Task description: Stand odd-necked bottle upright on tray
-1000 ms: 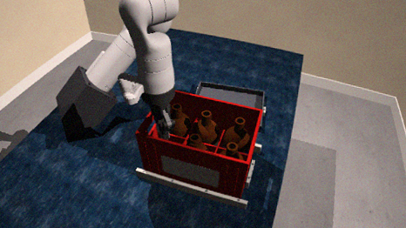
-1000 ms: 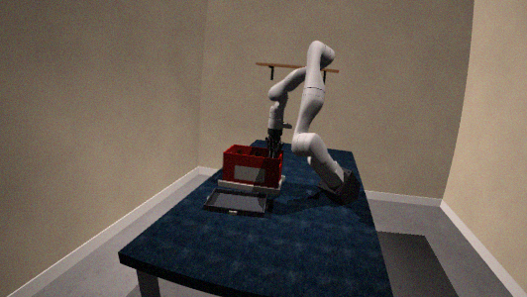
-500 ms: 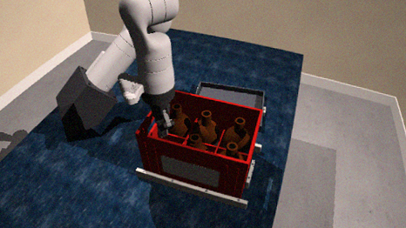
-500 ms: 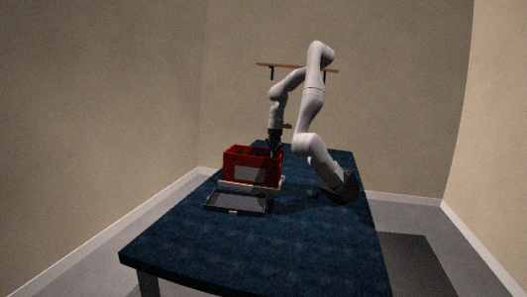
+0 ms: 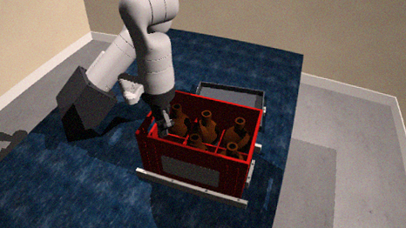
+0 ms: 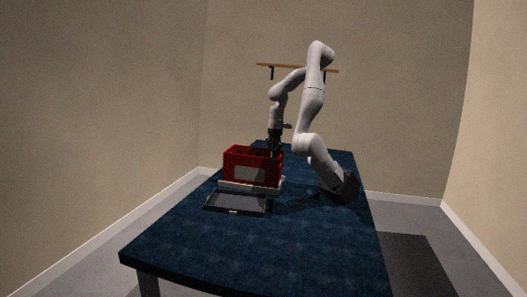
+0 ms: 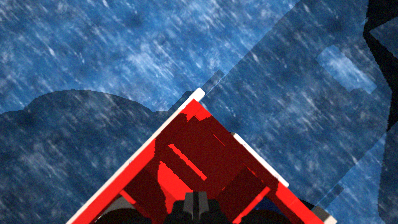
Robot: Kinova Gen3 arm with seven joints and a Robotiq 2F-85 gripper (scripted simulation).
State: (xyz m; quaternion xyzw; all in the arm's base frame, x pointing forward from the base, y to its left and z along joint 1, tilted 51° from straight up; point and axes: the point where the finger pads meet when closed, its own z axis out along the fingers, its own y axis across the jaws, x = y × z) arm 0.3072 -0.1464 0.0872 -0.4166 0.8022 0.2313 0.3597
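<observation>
My gripper is now 7 cm to the right of the crate, 7 cm short of it and 7 cm above it. From my hand the other things lie so: grey tray 33 cm to the left, 14 cm below, 2 cm behind.
</observation>
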